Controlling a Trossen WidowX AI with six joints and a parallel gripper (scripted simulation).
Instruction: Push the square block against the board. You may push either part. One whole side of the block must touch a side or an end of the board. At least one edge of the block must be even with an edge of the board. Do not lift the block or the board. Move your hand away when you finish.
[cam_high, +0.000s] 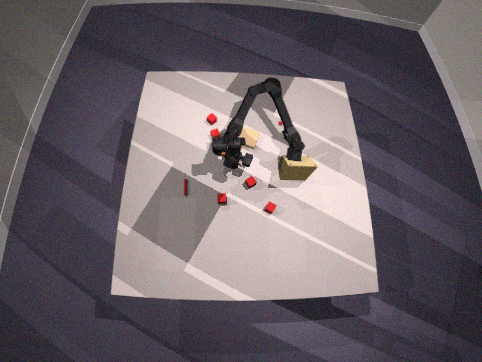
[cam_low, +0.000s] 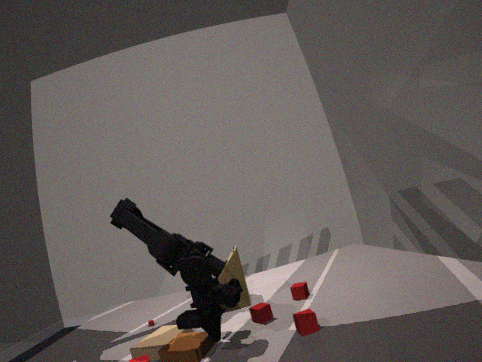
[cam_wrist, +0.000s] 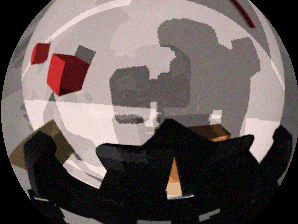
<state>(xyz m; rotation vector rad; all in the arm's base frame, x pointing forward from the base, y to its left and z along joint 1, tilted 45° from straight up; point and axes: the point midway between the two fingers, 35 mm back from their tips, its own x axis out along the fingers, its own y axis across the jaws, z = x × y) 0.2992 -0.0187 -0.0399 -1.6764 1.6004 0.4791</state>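
Now: the square block 20 mm ahead of my gripper tip, 70 mm to the right of it and 10 mm above it. Also, from my gripper tip: thin red stick 210 mm ahead, 170 mm to the left; pale tan board 40 mm behind, 160 mm to the right.
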